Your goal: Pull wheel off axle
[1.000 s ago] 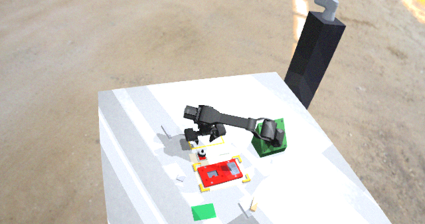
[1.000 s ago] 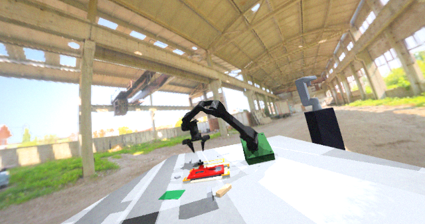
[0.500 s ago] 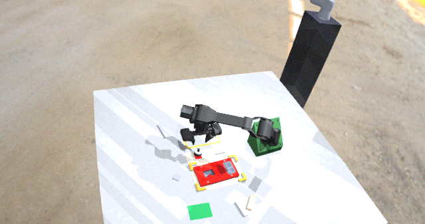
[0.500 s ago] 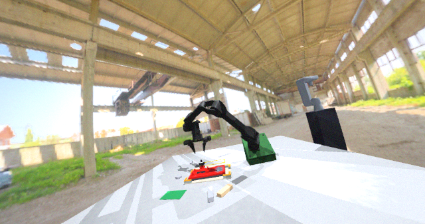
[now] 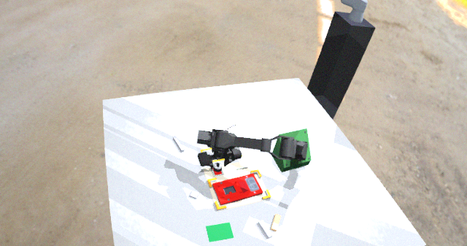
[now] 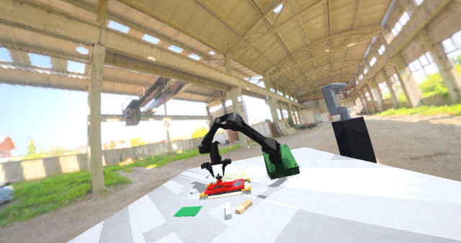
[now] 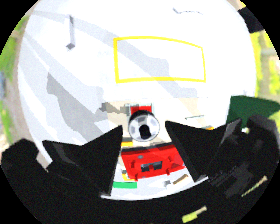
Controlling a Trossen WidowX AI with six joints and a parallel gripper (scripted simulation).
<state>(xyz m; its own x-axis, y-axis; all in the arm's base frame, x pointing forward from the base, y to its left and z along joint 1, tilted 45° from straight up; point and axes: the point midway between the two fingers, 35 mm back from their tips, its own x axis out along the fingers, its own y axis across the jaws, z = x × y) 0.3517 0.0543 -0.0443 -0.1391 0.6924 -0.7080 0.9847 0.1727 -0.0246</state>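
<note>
The wheel is right at my gripper tip. From my gripper tip the other things lie so: tan block: 18 cm behind, 30 cm to the left, 3 cm below; then upright axle: right at my gripper tip.
</note>
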